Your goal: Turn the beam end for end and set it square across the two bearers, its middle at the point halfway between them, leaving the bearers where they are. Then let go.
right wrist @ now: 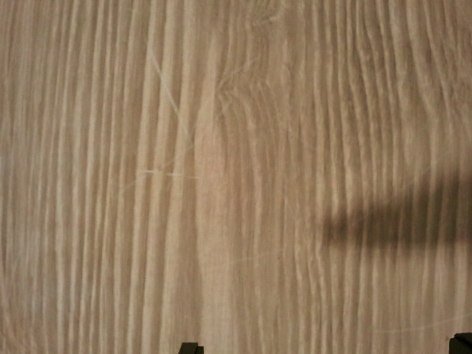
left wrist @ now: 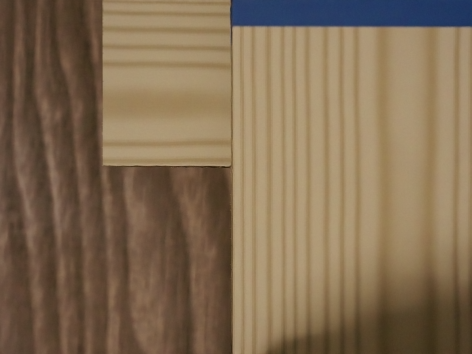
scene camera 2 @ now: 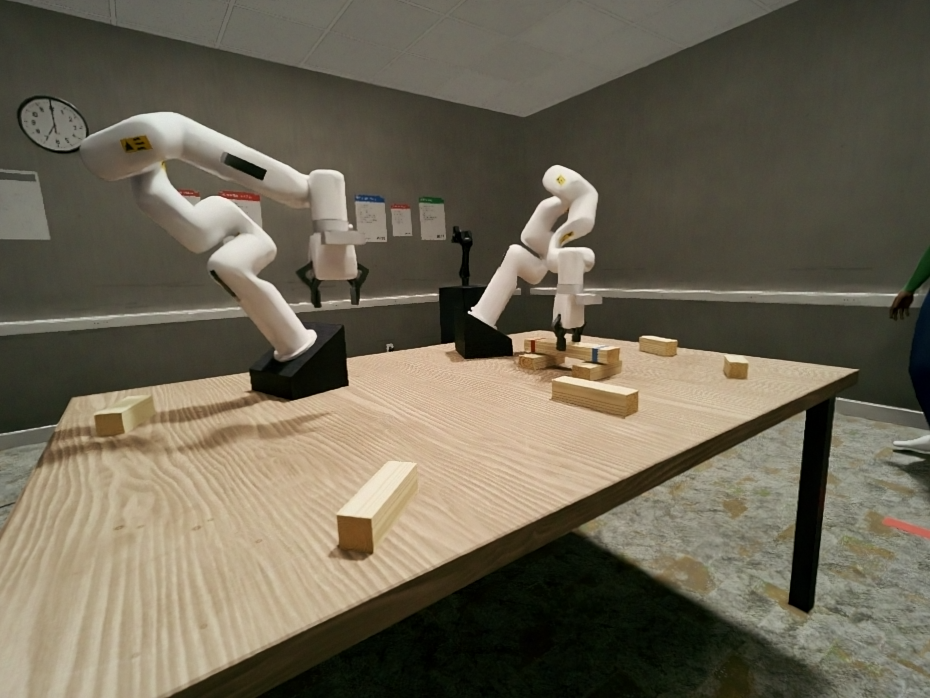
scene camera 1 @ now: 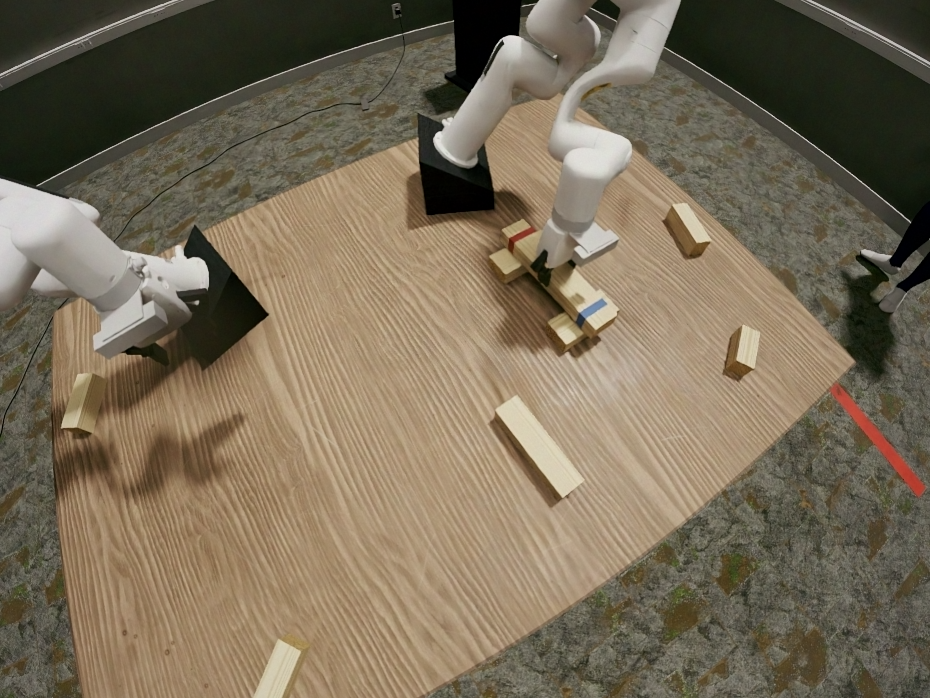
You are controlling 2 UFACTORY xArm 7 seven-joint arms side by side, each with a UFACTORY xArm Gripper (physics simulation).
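Frame: origin at the left arm's base, x back, y down, z right, level; metres.
Where they show: left gripper, fingertip midpoint: (scene camera 2: 568,349) (scene camera 1: 555,274); right gripper, fingertip midpoint: (scene camera 2: 336,306) (scene camera 1: 189,345); left arm's base at its link origin: (scene camera 1: 455,150); right arm's base at its link origin: (scene camera 2: 296,346) (scene camera 1: 193,286).
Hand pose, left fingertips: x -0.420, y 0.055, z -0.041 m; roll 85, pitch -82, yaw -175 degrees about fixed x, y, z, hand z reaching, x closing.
Things, the pixels of their top centre, and the offset from my left fingertips. "*": a spot on its surface instead.
- wooden beam at its top centre: (scene camera 1: 556,269) (scene camera 2: 568,342) dx +0.000, dy -0.020, dz +0.000 m
- far bearer at its top centre: (scene camera 1: 524,250) (scene camera 2: 542,353) dx +0.106, dy +0.026, dz +0.014 m
- long loose block at its top centre: (scene camera 1: 539,444) (scene camera 2: 592,384) dx -0.296, dy +0.017, dz +0.210 m
- right corner at a spot on its surface: (scene camera 1: 742,350) * dx -0.332, dy +0.020, dz -0.288 m
- left edge at a spot on its surface: (scene camera 2: 124,415) * dx +0.151, dy +0.027, dz +1.116 m
The wooden beam (scene camera 1: 574,288) (scene camera 2: 586,352) (left wrist: 310,175) lies across two bearers and looks level on them, roughly square. Its blue band (scene camera 1: 591,310) (scene camera 2: 595,353) (left wrist: 350,12) is at the lower right end, its red band (scene camera 1: 519,238) at the upper left end. The far bearer (scene camera 1: 505,265) (scene camera 2: 536,361) and the near bearer (scene camera 1: 564,331) (scene camera 2: 593,371) (left wrist: 166,110) stick out on the beam's left side in scene camera 1. My left gripper (scene camera 1: 557,265) (scene camera 2: 568,341) is shut on the beam near its middle. My right gripper (scene camera 1: 174,326) (scene camera 2: 335,303) (right wrist: 325,347) is open and empty, high above the table.
A long loose block (scene camera 1: 538,447) (scene camera 2: 594,395) lies in front of the bearers. Other loose blocks lie at the right (scene camera 1: 687,229) (scene camera 2: 658,345), nearer the right corner (scene camera 1: 742,350) (scene camera 2: 736,366), at the left edge (scene camera 1: 84,404) (scene camera 2: 124,415) and at the front (scene camera 1: 280,667) (scene camera 2: 377,507).
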